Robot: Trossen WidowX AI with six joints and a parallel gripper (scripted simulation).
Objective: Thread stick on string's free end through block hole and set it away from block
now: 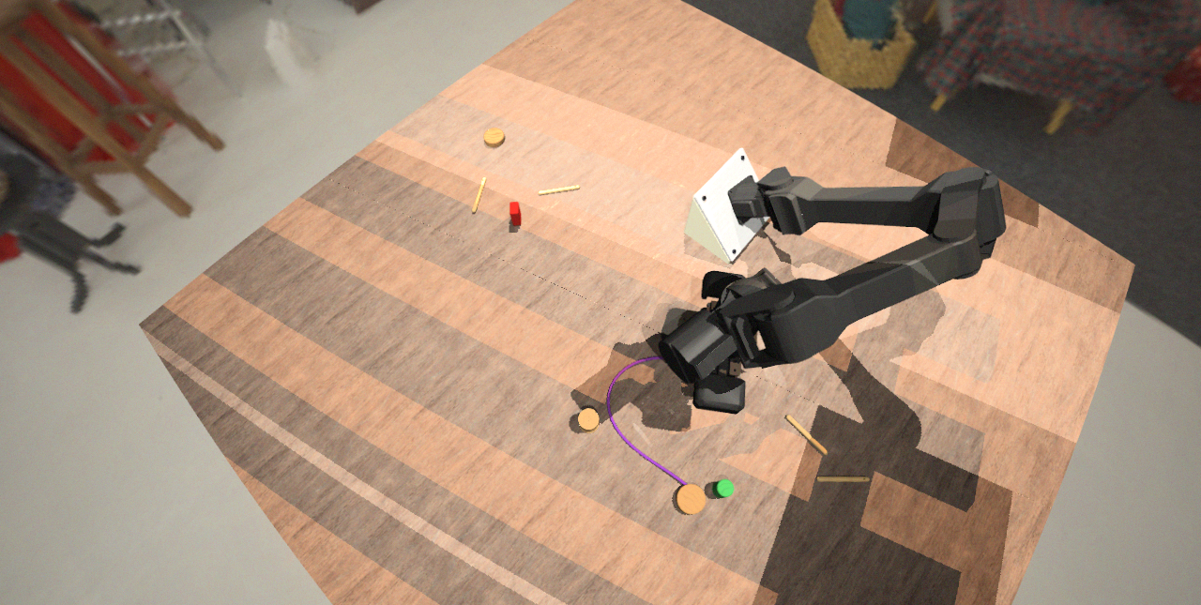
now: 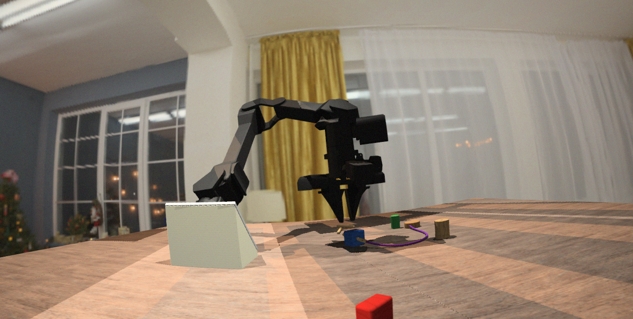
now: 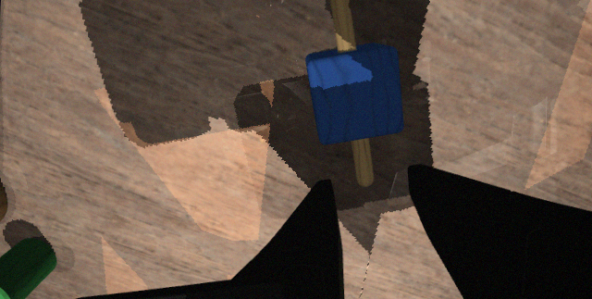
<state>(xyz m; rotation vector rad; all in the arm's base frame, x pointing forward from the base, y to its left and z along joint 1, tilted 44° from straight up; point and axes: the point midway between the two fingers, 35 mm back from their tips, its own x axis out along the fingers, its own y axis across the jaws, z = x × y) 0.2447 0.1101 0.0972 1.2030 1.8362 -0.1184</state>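
Right now the blue block is 1 cm ahead of my gripper tip, 2 cm to the right of it and 3 cm below it. Also, from my gripper tip: green cylinder: 11 cm ahead, 14 cm to the left, 3 cm below; wooden cylinder: 19 cm ahead, 5 cm to the right, 3 cm below; thin wooden stick: 2 cm ahead, 3 cm to the right, 3 cm below.
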